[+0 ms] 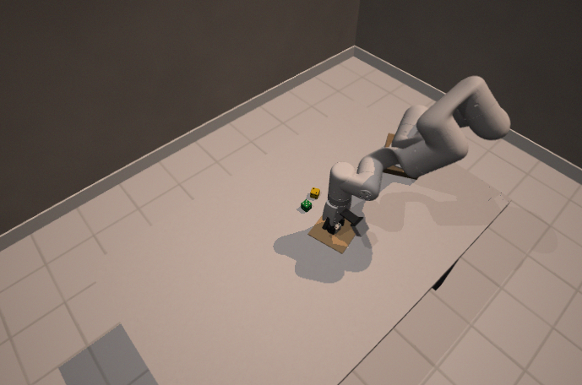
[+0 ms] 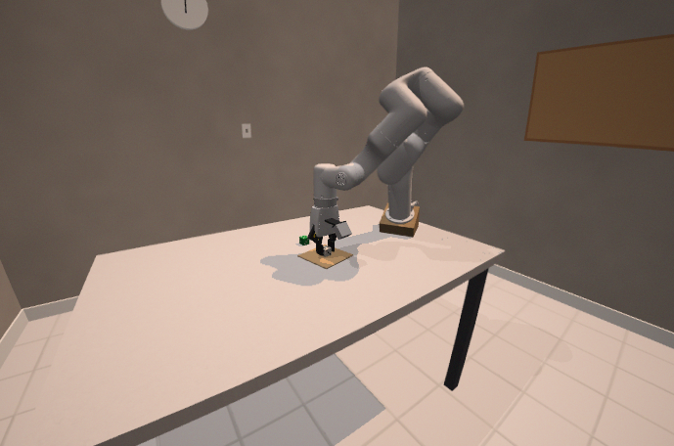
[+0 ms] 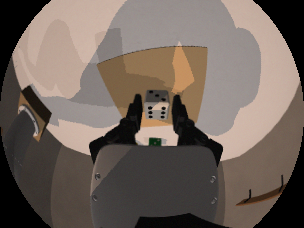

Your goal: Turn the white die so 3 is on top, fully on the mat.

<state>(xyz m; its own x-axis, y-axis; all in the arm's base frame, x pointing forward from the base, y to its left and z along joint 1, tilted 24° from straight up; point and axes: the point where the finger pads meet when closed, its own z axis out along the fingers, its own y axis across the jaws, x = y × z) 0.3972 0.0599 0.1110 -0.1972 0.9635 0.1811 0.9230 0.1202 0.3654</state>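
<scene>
The white die lies 10 mm below my hand. From my hand the other things lie so: yellow die (40 mm behind, 170 mm to the right, 20 mm below); green die (30 mm ahead, 140 mm to the right, 20 mm below); mat (30 mm below).
</scene>
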